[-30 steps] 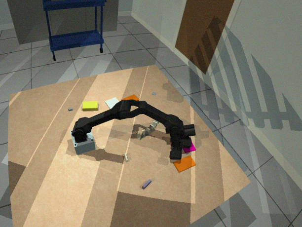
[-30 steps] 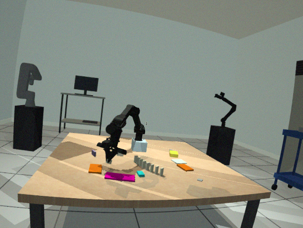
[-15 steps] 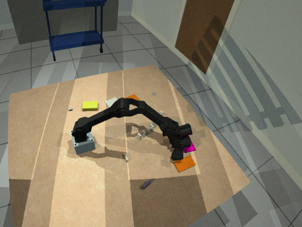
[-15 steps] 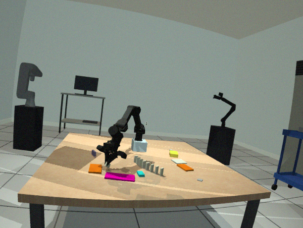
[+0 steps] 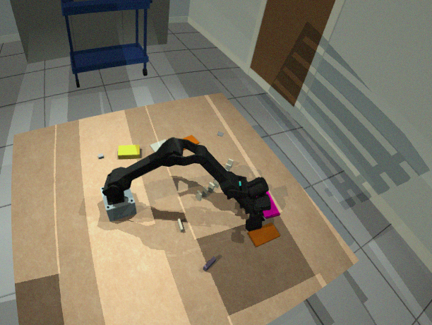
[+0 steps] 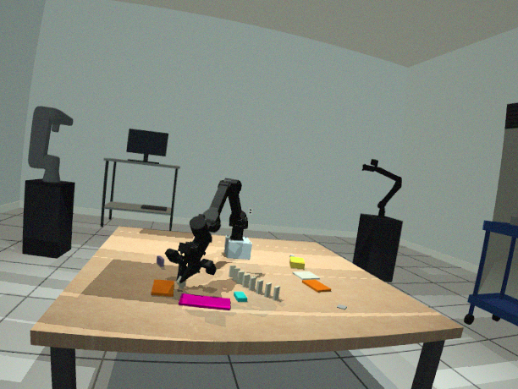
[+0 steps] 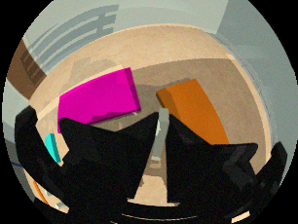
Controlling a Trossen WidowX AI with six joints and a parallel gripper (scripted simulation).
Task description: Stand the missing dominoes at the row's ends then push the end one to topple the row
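The orange slab is 5 cm to the right of my gripper tip, 3 cm below it and 2 cm behind it. The rest, counted from my gripper tip: teal block 21 cm to the left, 3 cm below, 1 cm ahead; then purple block 28 cm behind, 9 cm to the right, 2 cm below; then magenta slab 9 cm to the left, 7 cm ahead, 3 cm below.
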